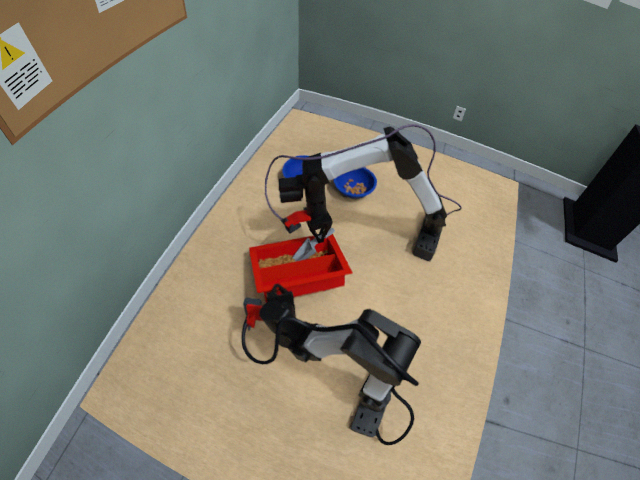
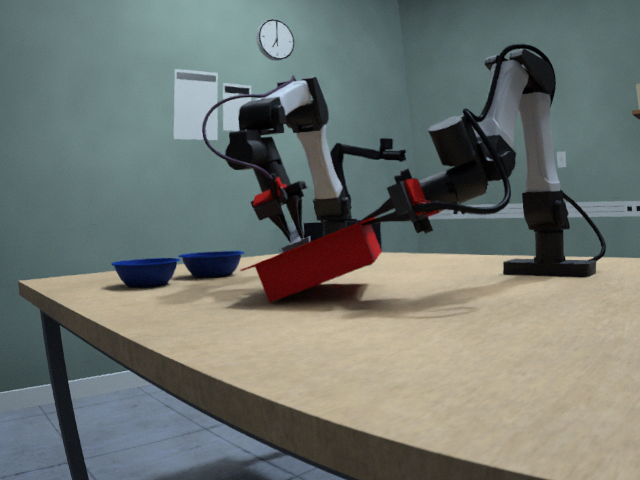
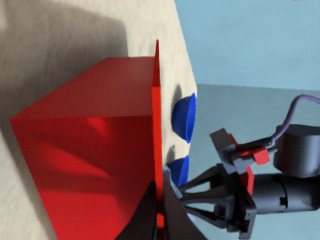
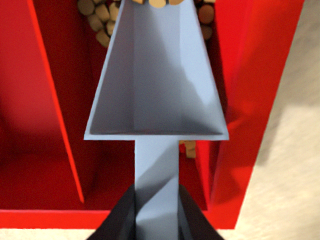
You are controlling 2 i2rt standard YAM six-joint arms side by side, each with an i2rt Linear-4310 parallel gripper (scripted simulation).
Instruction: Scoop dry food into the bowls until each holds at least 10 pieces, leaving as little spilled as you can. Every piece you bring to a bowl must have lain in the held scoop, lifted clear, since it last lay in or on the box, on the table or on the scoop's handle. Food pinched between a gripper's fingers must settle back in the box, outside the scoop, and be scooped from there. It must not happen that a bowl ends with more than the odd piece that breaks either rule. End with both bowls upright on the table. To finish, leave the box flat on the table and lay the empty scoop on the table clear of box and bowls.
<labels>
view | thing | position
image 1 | my right gripper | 319, 240
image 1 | red box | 333, 264
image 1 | blue bowl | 363, 175
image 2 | my left gripper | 362, 223
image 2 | my right gripper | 297, 240
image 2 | red box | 354, 247
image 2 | blue bowl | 216, 264
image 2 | blue bowl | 137, 273
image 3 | my left gripper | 159, 190
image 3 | my right gripper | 172, 198
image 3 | red box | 92, 146
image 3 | blue bowl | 183, 117
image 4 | my right gripper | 157, 193
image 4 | red box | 64, 48
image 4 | grey scoop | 157, 87
</labels>
